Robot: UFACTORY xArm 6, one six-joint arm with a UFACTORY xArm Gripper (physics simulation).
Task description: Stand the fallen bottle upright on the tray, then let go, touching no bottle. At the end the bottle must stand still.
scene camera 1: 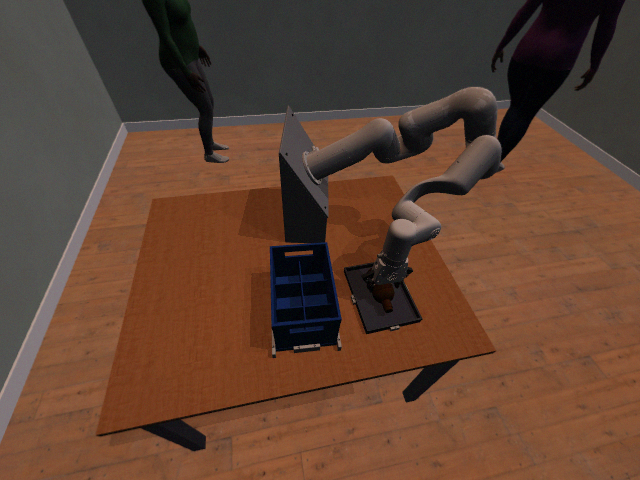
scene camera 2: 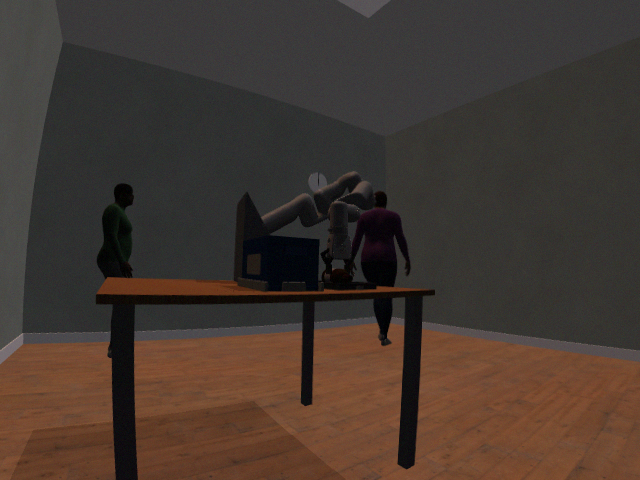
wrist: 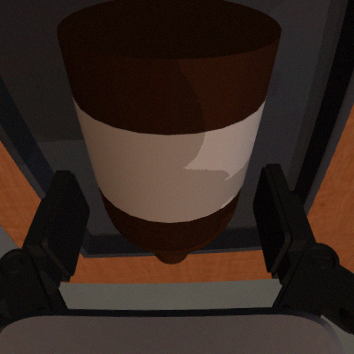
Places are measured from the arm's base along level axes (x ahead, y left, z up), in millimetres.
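Where they show: gripper, between the fingertips: (scene camera 1: 382,286) (scene camera 2: 338,274) (wrist: 168,187); arm's base, origin of its link: (scene camera 1: 311,168) (scene camera 2: 259,228).
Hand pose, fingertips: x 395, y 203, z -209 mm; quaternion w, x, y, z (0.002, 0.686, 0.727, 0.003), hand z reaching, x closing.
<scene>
Each offset is from my fingertips to the top centre of the thing.
The brown bottle {dx +6, dy +1, dz +24 mm} (scene camera 1: 383,294) (scene camera 2: 341,276) (wrist: 170,90) with a pale label lies on its side on the dark tray {dx +0, dy +0, dz -30 mm} (scene camera 1: 372,321) (scene camera 2: 367,285) (wrist: 110,245). In scene camera 1 its neck points to the tray's front edge; the gripper hides its rear part. In the wrist view its base is at the top and its neck at the bottom. My gripper (scene camera 1: 386,284) (scene camera 2: 339,268) (wrist: 168,187) is open and low over the tray, pointing down. Its fingers stand on either side of the bottle, with a gap at each side in the wrist view.
A blue crate {dx +21, dy -274, dz +120 mm} (scene camera 1: 306,323) (scene camera 2: 289,263) with empty compartments stands left of the tray in scene camera 1. The grey arm mount (scene camera 1: 305,211) (scene camera 2: 241,237) rises behind the crate. Small pale brackets edge the crate and tray. Two people stand beyond the wooden table (scene camera 1: 196,310) (scene camera 2: 170,286).
</scene>
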